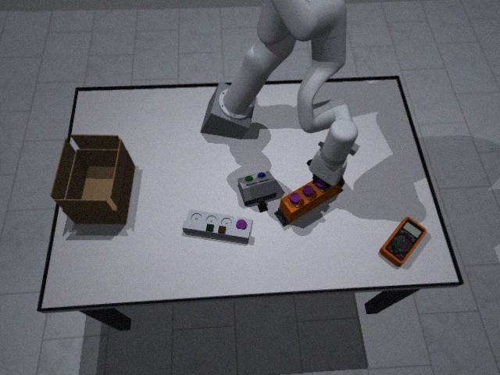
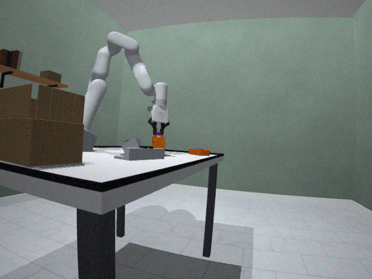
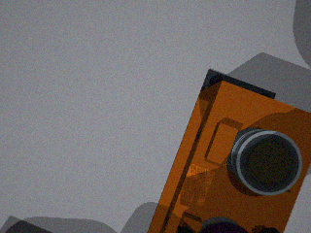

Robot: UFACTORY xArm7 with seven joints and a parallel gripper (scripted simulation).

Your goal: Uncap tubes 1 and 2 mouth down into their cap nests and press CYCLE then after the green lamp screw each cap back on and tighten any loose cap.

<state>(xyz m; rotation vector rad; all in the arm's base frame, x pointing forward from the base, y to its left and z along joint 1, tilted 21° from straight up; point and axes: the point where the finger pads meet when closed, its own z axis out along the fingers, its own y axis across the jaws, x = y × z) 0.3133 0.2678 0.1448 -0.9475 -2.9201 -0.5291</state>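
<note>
Now: the purple cap 10 mm below my hand. From my hand the other things lie so: tube 1 (30 mm behind, 40 mm to the left, 10 mm below); blue key (50 mm behind, 200 mm to the right, 60 mm below); grey key housing (20 mm behind, 210 mm to the right, 80 mm below).
</note>
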